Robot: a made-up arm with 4 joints. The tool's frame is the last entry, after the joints. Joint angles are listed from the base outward. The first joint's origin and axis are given. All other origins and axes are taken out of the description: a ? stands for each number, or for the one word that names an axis. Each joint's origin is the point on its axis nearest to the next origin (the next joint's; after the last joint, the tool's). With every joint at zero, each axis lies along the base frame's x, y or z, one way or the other. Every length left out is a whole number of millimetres.
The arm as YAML. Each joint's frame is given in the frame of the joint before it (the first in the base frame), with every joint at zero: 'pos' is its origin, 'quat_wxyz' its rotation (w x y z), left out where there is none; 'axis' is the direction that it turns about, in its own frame. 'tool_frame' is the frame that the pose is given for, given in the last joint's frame.
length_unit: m
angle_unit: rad
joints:
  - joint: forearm
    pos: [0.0, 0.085, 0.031]
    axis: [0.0, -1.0, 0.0]
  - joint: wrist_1
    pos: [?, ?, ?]
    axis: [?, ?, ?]
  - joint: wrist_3
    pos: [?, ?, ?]
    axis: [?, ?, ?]
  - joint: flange
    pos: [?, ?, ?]
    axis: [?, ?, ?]
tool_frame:
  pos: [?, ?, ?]
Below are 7 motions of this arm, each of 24 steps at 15 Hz.
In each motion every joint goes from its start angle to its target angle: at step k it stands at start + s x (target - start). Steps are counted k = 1, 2, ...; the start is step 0. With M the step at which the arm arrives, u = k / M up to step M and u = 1 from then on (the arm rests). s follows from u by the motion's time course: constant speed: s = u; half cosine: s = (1 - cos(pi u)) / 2; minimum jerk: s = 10 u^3 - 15 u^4 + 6 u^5.
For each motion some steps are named. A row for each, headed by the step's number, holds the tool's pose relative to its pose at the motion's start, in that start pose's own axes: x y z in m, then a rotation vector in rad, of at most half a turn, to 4 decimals.
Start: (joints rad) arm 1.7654 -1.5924 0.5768 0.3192
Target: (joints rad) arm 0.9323 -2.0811 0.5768 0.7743
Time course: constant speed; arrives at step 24
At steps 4, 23, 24:
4: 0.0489 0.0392 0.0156 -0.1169 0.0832 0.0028
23: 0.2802 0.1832 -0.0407 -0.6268 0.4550 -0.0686
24: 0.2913 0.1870 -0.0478 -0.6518 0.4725 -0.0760

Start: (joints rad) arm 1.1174 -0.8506 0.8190 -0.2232
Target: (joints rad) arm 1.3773 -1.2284 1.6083 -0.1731
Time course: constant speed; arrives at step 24
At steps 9, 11, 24:
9: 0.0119 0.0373 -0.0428 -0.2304 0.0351 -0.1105
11: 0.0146 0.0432 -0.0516 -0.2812 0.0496 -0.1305
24: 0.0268 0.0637 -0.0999 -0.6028 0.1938 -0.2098

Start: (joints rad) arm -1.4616 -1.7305 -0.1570 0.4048
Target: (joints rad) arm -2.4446 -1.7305 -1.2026 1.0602
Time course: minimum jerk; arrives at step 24
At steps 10, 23, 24:
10: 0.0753 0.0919 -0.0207 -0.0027 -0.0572 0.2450
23: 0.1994 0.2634 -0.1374 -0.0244 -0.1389 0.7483
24: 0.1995 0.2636 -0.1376 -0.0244 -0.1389 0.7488

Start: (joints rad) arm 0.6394 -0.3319 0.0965 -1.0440
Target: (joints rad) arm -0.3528 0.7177 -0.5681 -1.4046
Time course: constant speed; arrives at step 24
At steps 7, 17, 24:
7: 0.1062 -0.0461 0.2089 -0.1906 0.2541 0.1998
17: 0.3982 0.1035 0.5081 -0.5693 0.7321 0.3751
24: 0.6650 0.3647 0.5926 -0.9018 1.1071 0.4184

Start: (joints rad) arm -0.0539 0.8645 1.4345 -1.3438
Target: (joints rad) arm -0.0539 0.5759 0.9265 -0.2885
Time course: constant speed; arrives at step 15
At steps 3, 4, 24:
3: 0.0517 -0.0056 0.0654 -0.0205 0.1147 0.2001
4: 0.0704 -0.0043 0.0845 -0.0218 0.1539 0.2652
24: 0.2818 0.0925 0.1965 0.1545 0.5724 0.9146

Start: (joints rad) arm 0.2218 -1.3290 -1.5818 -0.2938
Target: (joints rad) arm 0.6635 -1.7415 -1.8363 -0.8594
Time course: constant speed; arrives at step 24
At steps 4, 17, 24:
4: -0.0232 -0.0055 0.0219 0.1307 -0.0260 -0.0768
17: -0.0873 -0.0217 0.1017 0.5714 -0.0197 -0.3303
24: -0.1142 -0.0342 0.1535 0.8111 0.0403 -0.4621

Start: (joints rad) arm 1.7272 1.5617 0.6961 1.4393
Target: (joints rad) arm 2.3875 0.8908 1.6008 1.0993
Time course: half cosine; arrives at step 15
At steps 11, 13, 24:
11: 0.0260 -0.0148 -0.2319 0.0703 1.3546 -0.6632
13: 0.0208 -0.0045 -0.2476 0.0708 1.5522 -0.7471
24: 0.0195 -0.0003 -0.2522 0.0711 1.6219 -0.7757

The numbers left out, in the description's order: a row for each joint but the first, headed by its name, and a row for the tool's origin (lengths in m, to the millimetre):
wrist_1: xyz -0.117 0.0 0.332, axis 0.0 0.0 1.0
wrist_3: xyz -0.218 0.056 0.0, axis -1.0 0.0 0.0
flange: xyz 0.0 0.394 0.02, axis 0.0 0.0 1.0
tool: xyz -0.098 -0.223 0.0

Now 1 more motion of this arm.
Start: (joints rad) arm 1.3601 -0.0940 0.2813 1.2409
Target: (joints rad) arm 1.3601 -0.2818 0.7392 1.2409
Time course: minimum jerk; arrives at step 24
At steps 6, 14, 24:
6: 0.0031 -0.0047 -0.0107 -0.0098 0.0467 -0.0185
14: 0.0088 -0.0307 -0.0676 -0.0481 0.2994 -0.1119
24: 0.0035 -0.0466 -0.1025 -0.0604 0.4619 -0.1653

